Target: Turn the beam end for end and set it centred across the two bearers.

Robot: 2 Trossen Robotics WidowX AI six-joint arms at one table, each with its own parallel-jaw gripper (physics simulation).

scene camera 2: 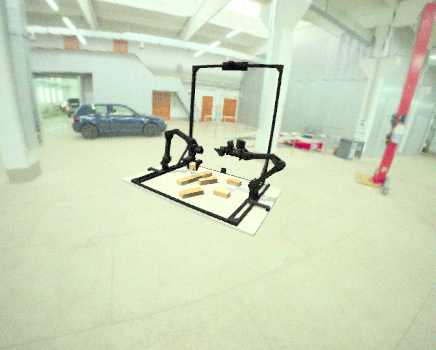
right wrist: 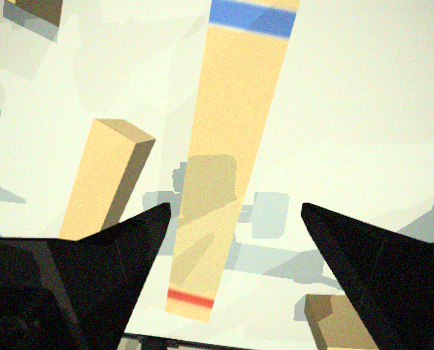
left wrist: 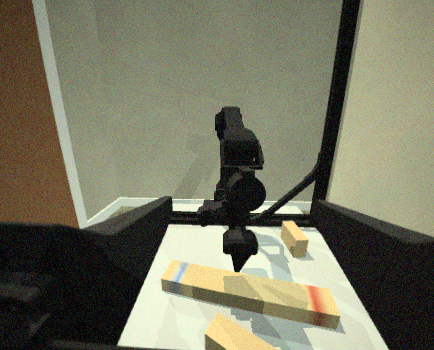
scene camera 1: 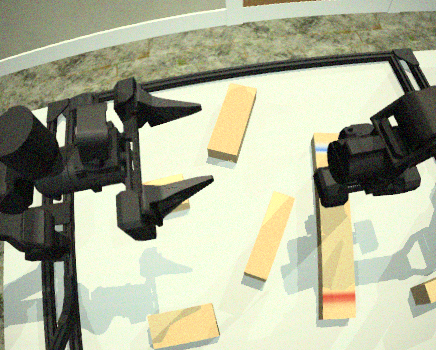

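Where they show: left gripper, fingertip midpoint: (scene camera 2: 217, 147) (left wrist: 241, 204) (scene camera 1: 207, 140); right gripper, fingertip midpoint: (scene camera 2: 192, 170) (right wrist: 235, 208) (left wrist: 235, 257) (scene camera 1: 351, 198); left arm's base at its link origin: (scene camera 2: 253, 198) (scene camera 1: 56, 247); right arm's base at its link origin: (scene camera 2: 165, 169).
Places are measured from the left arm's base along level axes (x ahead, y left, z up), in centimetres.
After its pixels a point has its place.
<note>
The long wooden beam (scene camera 1: 336, 250) {x 55.6, y -10.3, z 1.9 cm} (scene camera 2: 187, 179) {x 57.1, y 7.6, z 1.9 cm} (left wrist: 250, 292) {x 55.0, y -5.6, z 1.9 cm} (right wrist: 225, 100) {x 58.3, y 5.0, z 1.9 cm} lies flat on the table, its blue band toward the top and its red band toward the bottom in scene camera 1. My right gripper (scene camera 1: 368, 187) (left wrist: 235, 257) {x 59.4, y -2.3, z 7.2 cm} (right wrist: 235, 208) {x 59.4, y -2.3, z 7.2 cm} is open and empty above the beam, fingers pointing down; its fingertips are hidden in scene camera 1. My left gripper (scene camera 1: 206, 142) {x 35.1, y -0.1, z 32.3 cm} is open and empty, held high at the left of scene camera 1, away from the beam. Several plain wooden blocks lie around; I cannot tell which are the two bearers.
A thick block (scene camera 1: 232, 122) {x 41.2, y 20.7, z 1.9 cm} (scene camera 2: 191, 192) {x 39.7, y 24.8, z 1.7 cm} and a slim block (scene camera 1: 270, 237) {x 43.6, y -5.3, z 2.5 cm} (right wrist: 107, 175) {x 46.4, y -1.9, z 2.5 cm} lie left of the beam. Other blocks are at lower left (scene camera 1: 184, 325) {x 25.5, y -18.7, z 1.9 cm}, under my left finger (scene camera 1: 182, 177) {x 31.9, y -4.8, z 33.3 cm}, and at lower right (scene camera 1: 427, 292) {x 70.8, y -22.8, z 4.3 cm} (left wrist: 295, 239) {x 71.3, y -21.2, z 4.1 cm}. A black frame (scene camera 1: 270, 65) {x 53.9, y 37.2, z -0.5 cm} borders the table.
</note>
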